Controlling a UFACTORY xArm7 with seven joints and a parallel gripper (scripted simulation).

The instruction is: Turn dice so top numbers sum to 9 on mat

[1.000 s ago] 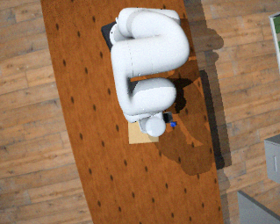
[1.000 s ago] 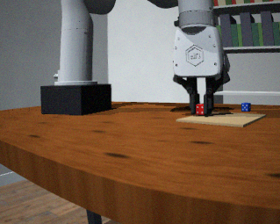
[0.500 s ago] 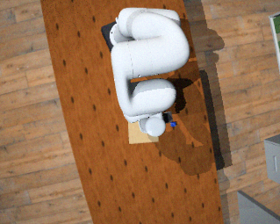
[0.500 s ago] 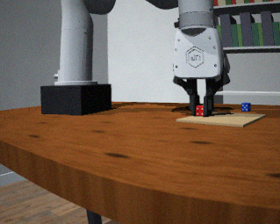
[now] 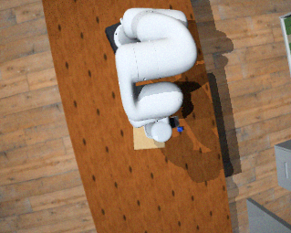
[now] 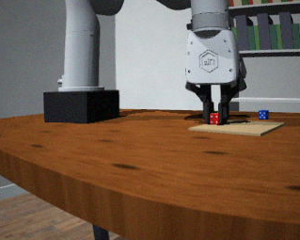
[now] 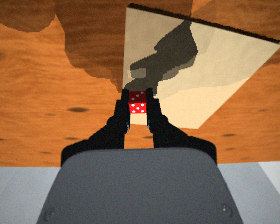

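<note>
My gripper is now 10 mm above the red die. Round my hand: blue die (130 mm to the left, 80 mm ahead, 20 mm below); tan mat (50 mm ahead, 20 mm below); green die (110 mm to the left, 20 mm below, 20 mm behind).
</note>
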